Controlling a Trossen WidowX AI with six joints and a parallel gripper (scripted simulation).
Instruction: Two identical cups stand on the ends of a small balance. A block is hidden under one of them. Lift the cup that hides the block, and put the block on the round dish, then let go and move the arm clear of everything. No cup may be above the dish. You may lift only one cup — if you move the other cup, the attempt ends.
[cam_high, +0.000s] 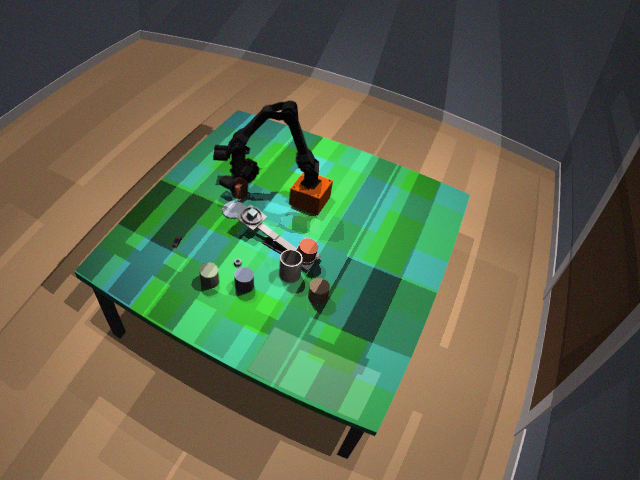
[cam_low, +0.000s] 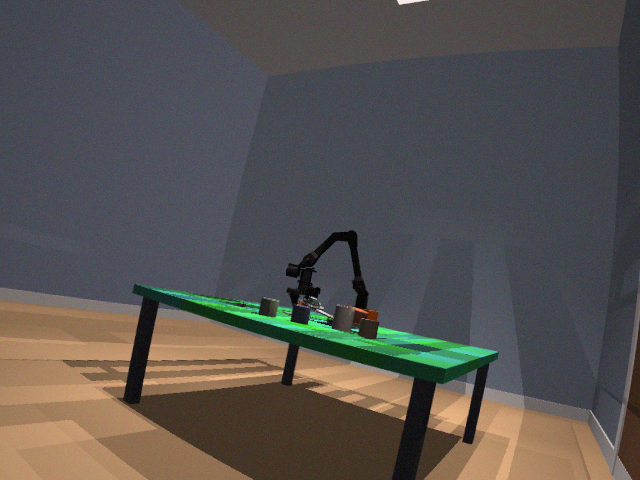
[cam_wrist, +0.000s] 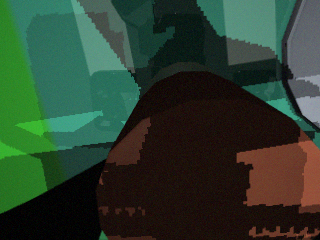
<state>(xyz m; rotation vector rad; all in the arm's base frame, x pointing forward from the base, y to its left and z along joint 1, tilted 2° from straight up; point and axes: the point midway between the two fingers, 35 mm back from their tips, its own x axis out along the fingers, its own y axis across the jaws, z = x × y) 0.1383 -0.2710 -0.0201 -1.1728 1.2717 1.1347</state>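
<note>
My gripper tip is now 100 mm short of the round grey dish, 50 mm to the right of it and 20 mm above it. The rest, counted from my gripper tip: small red-blue piece 380 mm ahead, 40 mm to the right, 20 mm below; grey balance 160 mm ahead, 300 mm to the left, 10 mm above; small nut 320 mm ahead, 230 mm to the left, 20 mm below.
</note>
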